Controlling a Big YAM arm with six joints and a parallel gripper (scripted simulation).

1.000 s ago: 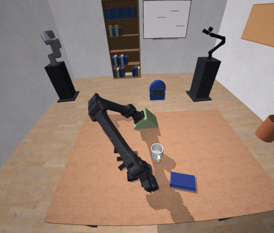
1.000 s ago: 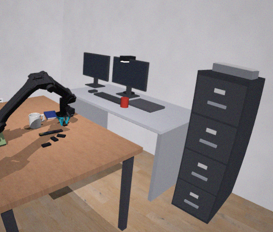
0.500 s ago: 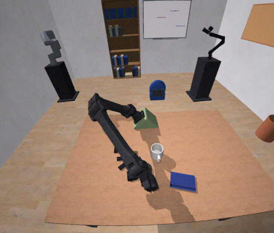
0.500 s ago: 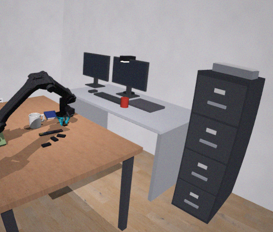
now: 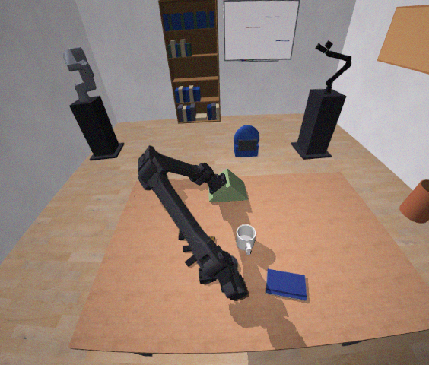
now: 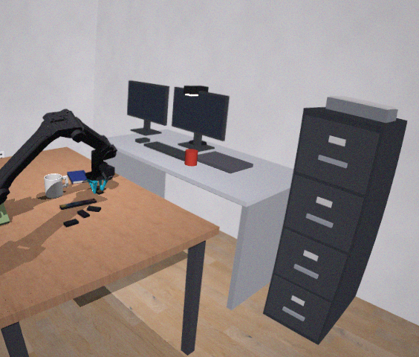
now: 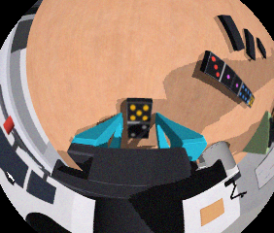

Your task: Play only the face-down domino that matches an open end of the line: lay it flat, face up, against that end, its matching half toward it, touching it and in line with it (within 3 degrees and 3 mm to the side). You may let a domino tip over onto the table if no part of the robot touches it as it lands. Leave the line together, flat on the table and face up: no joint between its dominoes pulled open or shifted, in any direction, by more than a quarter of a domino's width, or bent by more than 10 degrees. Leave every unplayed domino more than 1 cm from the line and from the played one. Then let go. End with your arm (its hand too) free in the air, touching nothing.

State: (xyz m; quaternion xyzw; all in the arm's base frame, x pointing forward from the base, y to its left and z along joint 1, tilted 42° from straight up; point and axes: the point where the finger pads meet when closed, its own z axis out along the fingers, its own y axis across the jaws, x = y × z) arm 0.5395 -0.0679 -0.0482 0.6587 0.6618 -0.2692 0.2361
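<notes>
Right now the domino is right at my hand. From my hand the other things lie so: blue book 23 cm to the left, 3 cm ahead.
</notes>
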